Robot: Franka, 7 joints.
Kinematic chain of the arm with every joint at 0, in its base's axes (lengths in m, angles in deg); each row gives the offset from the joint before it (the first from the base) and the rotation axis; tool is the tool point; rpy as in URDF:
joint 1: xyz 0 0 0.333 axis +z
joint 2: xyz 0 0 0 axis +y
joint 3: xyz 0 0 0.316 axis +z
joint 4: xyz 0.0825 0 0 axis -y
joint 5: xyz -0.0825 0 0.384 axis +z
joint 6: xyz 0 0 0 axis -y
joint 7: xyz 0.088 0 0 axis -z
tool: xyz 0 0 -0.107 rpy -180 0 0
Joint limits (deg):
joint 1: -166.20..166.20
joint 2: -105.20..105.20
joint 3: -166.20..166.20
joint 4: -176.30..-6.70
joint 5: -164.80..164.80
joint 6: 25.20..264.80
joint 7: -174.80..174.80
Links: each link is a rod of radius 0.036 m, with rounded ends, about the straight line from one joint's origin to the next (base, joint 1, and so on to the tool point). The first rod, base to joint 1, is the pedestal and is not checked.
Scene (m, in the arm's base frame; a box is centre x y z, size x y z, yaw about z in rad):
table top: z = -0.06
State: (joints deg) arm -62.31 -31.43 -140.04 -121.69 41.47 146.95 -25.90
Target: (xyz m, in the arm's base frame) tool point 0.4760 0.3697 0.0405
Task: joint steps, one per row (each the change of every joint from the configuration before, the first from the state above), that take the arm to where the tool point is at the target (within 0.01 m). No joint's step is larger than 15 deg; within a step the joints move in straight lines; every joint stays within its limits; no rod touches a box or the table.
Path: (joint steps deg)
1: -12.91 -2.84 -3.74 2.11 0.58 2.16 0.00
2: -12.90 -2.84 -3.73 2.12 0.57 2.16 0.00
3: -12.91 -2.85 -3.74 2.11 0.58 2.16 0.00
4: -12.91 -2.84 -3.74 2.11 0.58 2.16 0.00
5: -12.90 -2.84 -3.74 2.12 0.57 2.16 0.00
6: -12.91 -2.84 -3.73 2.11 0.58 2.16 0.00
7: -12.91 -2.85 -3.74 2.11 0.58 2.15 0.00

